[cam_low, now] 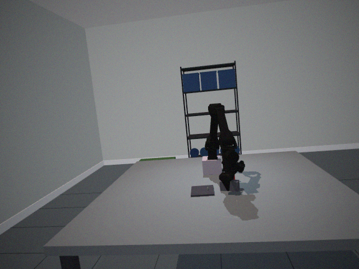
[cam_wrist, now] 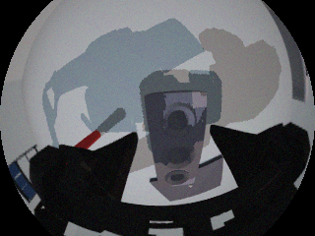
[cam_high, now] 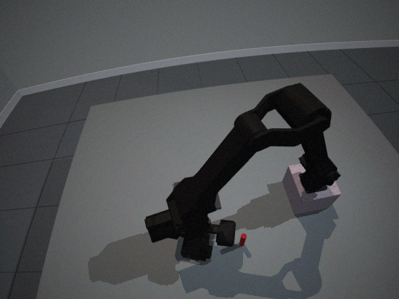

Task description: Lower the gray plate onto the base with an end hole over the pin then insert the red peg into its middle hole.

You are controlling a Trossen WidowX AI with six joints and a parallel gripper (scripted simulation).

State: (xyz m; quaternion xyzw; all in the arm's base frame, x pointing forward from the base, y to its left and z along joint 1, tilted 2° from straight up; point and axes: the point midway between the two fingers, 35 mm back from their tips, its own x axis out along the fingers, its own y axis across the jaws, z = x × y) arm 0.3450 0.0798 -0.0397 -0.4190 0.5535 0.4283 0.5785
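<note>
The dark square base is 130 mm to the right of my gripper tip. From my gripper tip the other things lie so: gray plate 30 mm above; red peg 110 mm behind, 30 mm to the left, 30 mm above.
</note>
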